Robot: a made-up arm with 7 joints.
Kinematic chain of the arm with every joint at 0, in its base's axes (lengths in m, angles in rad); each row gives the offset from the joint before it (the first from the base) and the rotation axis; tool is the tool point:
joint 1: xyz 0.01 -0.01 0.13 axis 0 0.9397 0.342
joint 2: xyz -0.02 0.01 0 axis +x
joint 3: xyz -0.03 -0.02 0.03 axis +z
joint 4: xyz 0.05 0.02 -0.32 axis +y
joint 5: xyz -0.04 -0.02 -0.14 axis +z
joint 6: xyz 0.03 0 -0.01 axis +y
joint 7: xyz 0 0.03 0 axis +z
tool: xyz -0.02 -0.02 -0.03
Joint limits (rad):
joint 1: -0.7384..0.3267
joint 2: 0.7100..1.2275
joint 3: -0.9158..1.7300
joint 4: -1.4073..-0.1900
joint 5: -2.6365..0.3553
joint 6: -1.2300..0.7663
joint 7: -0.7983..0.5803
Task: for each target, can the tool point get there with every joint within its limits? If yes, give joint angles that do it. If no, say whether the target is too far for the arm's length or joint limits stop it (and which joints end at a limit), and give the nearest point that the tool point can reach.
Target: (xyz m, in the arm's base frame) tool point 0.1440 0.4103 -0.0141
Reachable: yes | joints -0.2200 1.0695 0.5741 -0.6505 -1.4211 0.0074 -0.3549
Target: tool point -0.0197 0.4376 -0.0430
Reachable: yes | joints -0.0528 0.9944 1.5297 -0.4284 -0.0727 -0.2254 0.4747
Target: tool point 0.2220 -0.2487 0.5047
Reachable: no: joint limits stop it (at a limit: joint 1, joint 2, joint 4, joint 6, joint 7) | nearest point 0.2659 0.2351 0.2094 | short by 0.569 m
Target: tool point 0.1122 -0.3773 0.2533
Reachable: no: joint limits stop it (at a limit: joint 1, joint 2, joint 4, joint 6, joint 7) | nearest point 0.3428 0.0078 -0.0400 | short by 0.536 m
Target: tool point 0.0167 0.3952 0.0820
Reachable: yes | joints 0.0082 0.9556 1.3931 -1.2079 -0.5202 -0.8751 0.4425
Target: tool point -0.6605 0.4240 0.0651
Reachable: no: too far | nearest point -0.2144 0.3768 -0.0221 | short by 0.457 m
